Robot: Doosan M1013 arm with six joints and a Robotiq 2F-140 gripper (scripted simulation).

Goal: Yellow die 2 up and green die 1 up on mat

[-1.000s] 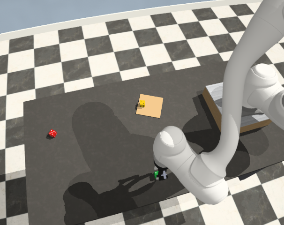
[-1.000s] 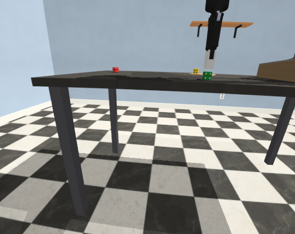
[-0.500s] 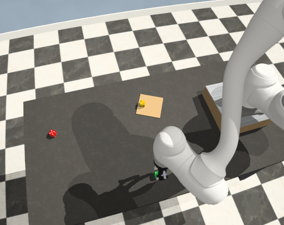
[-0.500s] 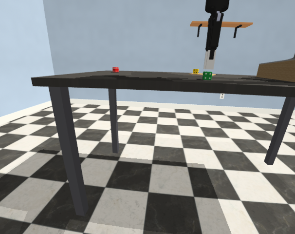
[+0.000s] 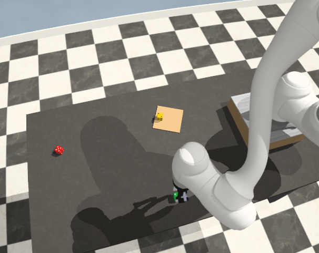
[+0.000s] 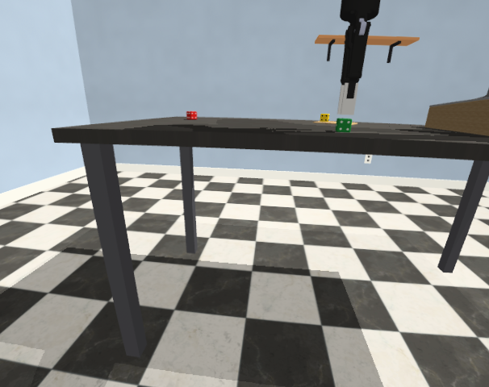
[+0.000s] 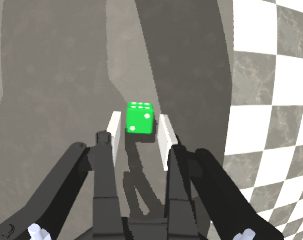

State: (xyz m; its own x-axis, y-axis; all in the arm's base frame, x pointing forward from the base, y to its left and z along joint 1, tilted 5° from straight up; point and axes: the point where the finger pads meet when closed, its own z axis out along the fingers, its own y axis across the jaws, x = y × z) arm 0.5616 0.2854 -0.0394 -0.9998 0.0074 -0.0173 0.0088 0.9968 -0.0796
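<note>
Right now the green die is 6 cm below my hand. The rest, counted from my hand: tan mat: 41 cm to the right, 7 cm below, 4 cm behind; then yellow die: 42 cm to the right, 5 cm below; then red die: 52 cm ahead, 31 cm to the right, 6 cm below.
</note>
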